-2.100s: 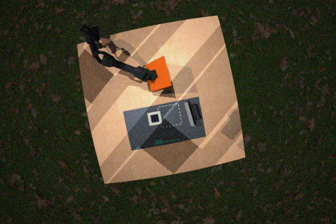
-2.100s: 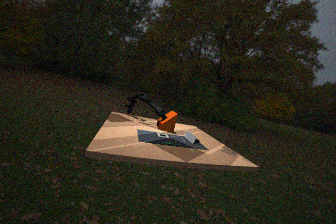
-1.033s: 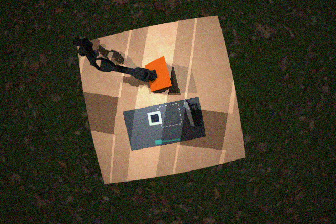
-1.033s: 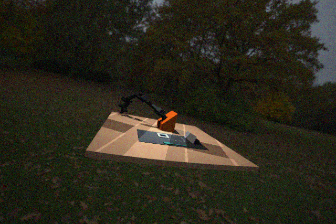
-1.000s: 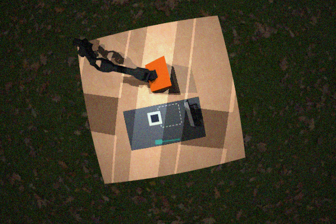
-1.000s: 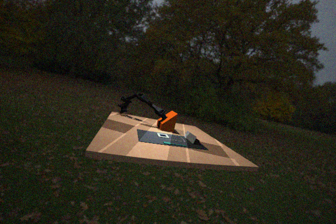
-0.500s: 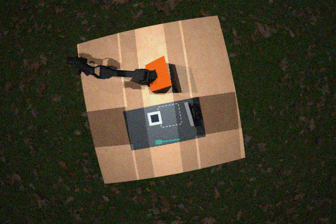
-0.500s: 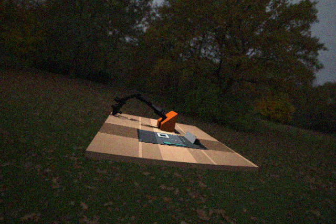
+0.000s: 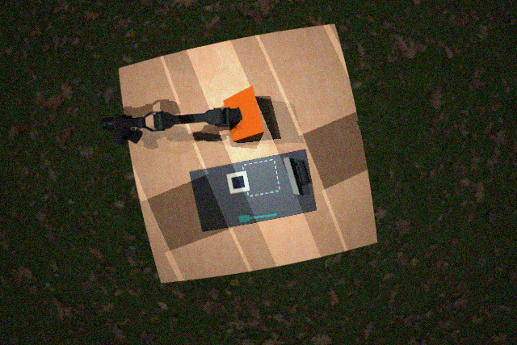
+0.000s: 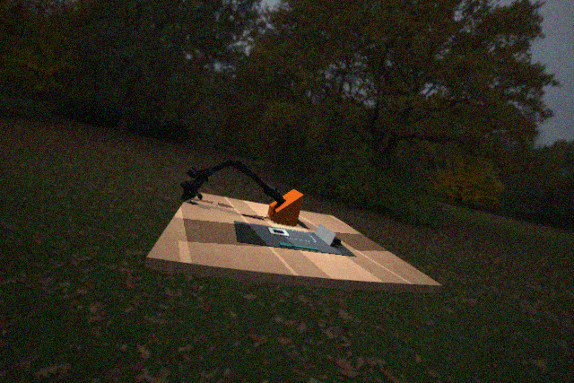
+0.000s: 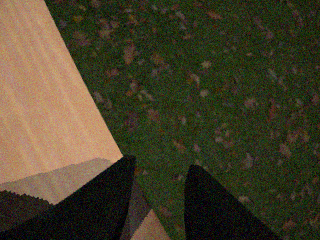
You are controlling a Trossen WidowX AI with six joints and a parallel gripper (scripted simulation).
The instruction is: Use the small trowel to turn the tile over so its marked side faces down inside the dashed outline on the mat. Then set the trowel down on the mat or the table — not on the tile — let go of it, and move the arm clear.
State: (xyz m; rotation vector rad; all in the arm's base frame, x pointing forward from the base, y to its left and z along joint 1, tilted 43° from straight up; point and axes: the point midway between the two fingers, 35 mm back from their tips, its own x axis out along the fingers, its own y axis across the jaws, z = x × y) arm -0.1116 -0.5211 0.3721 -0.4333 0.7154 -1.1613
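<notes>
Now: the teal trowel 63 cm ahead of my gripper tip and 57 cm to the left of it. The rest, counted from my gripper tip: white tile (42 cm ahead, 55 cm to the left); then dark grey mat (50 cm ahead, 61 cm to the left, 2 cm below).
</notes>
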